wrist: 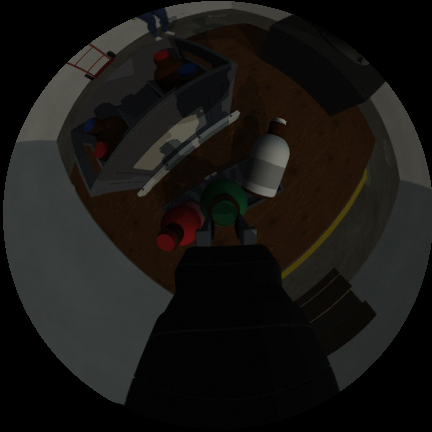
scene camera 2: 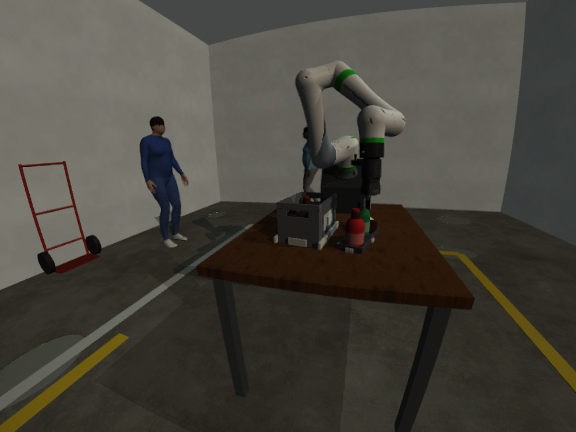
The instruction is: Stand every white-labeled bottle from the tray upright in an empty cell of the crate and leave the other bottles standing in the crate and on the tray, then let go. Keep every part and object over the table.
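Places are measured from the arm's base along level axes (x ahead, y left, z up), in centimetres.
Pixels of known places: gripper, fingertip midpoint: (wrist: 223, 220) (scene camera 2: 365, 209); arm's base at its link origin: (scene camera 2: 345, 172).
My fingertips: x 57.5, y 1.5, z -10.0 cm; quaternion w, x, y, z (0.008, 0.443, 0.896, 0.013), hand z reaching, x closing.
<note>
Ahead of a thing's pixels: the offset from my fingertips to its middle. "pt": to the spot under its first point. Level surfaces: height alone.
My gripper (scene camera 2: 366, 204) (wrist: 223, 220) is shut on the neck of the green bottle {dy -1.2, dx -1.6, dz -4.1 cm} (scene camera 2: 366, 224) (wrist: 224, 192), which is upright over the middle of the tray {pt dy +1.3, dx +4.2, dz -13.1 cm} (scene camera 2: 368, 242) (wrist: 185, 198); I cannot tell if its base touches the tray. The red bottle {dy -5.0, dx +6.7, dz -6.0 cm} (scene camera 2: 355, 233) (wrist: 186, 223) stands at the tray's near end in the scene view. The white bottle {dy +1.4, dx -13.8, dz -8.2 cm} (wrist: 270, 160) stands at its other end in the wrist view. The grey crate {dy -23.7, dx -8.1, dz -5.5 cm} (scene camera 2: 300, 227) (wrist: 212, 95) stands beside the tray and holds red-capped and blue-capped brown bottles at both ends. Its cell floors are hidden.
The wooden table {dz -14.3 cm} (scene camera 2: 320, 272) (wrist: 310, 150) bears the crate and tray. The dark robot base (scene camera 2: 340, 190) (wrist: 320, 65) is at the far end. A person in blue (scene camera 2: 161, 160) stands on the floor left of the table, near a red hand truck (scene camera 2: 55, 211). Another person (scene camera 2: 306, 155) is behind the arm.
</note>
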